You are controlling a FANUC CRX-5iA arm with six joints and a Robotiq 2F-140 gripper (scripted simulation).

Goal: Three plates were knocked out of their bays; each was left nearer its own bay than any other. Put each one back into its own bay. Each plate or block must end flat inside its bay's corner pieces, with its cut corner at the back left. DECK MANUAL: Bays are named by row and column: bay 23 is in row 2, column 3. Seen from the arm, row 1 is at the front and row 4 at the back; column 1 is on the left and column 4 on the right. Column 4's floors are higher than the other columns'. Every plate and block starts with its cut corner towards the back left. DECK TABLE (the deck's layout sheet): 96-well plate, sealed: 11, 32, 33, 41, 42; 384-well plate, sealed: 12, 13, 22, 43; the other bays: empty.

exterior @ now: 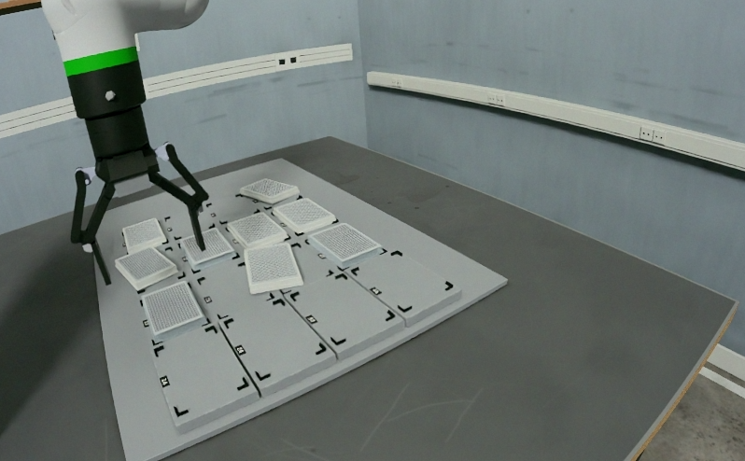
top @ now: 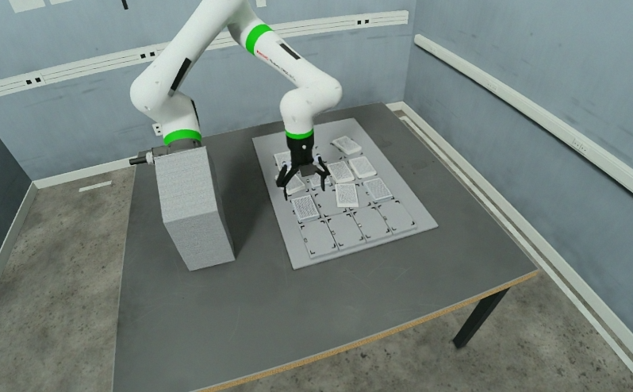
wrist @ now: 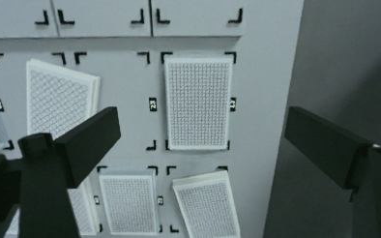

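Now: hand 100 mm above the 384-well plate and 10 mm to the right of it. The rest, counted from my hand: bay label: 280 mm ahead, 110 mm below; label 22: 170 mm to the left, 110 mm below, 60 mm ahead.
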